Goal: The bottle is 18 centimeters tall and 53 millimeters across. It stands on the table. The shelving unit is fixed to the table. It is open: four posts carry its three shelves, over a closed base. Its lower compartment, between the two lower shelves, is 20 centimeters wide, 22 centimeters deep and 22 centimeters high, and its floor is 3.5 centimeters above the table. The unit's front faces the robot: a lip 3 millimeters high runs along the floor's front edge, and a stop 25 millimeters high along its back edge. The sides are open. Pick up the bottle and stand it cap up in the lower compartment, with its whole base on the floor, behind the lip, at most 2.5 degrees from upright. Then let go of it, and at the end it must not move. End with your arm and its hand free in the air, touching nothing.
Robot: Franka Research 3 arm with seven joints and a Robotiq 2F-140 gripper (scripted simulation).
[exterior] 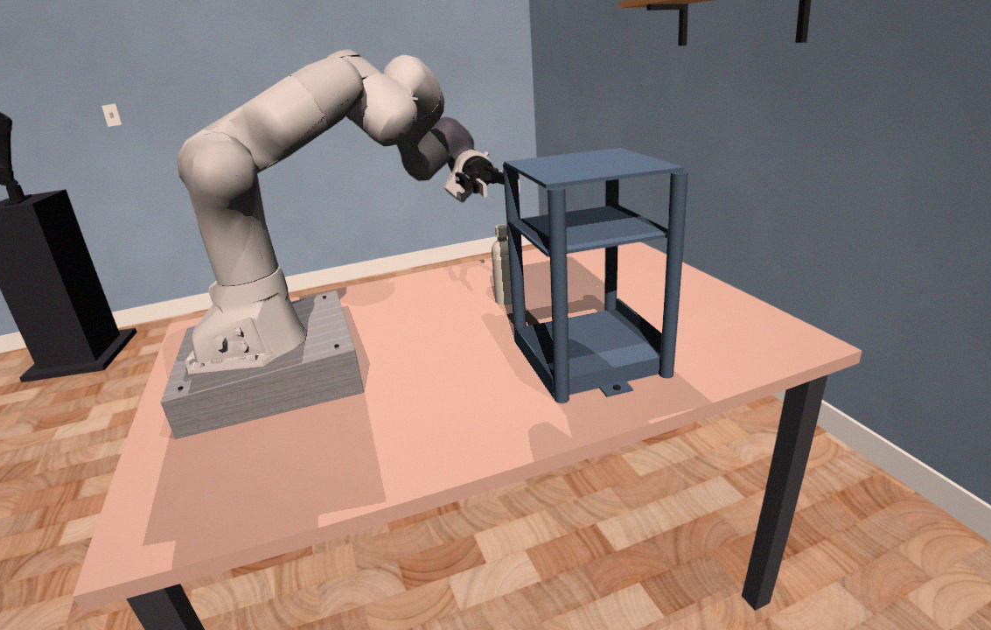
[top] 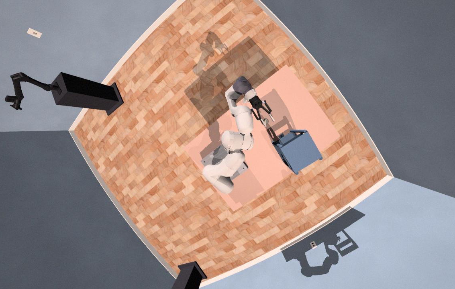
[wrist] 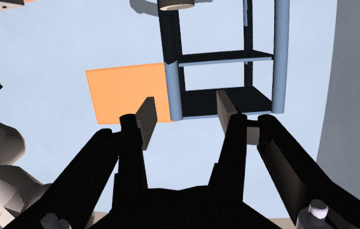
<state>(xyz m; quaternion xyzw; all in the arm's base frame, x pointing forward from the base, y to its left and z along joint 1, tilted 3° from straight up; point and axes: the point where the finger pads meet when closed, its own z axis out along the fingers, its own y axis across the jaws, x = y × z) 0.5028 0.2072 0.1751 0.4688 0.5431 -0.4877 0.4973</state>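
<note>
Right now the bottle is 16 cm below my hand. The rest, counted from my hand: shelving unit 10 cm ahead, 31 cm to the right, 9 cm below.
</note>
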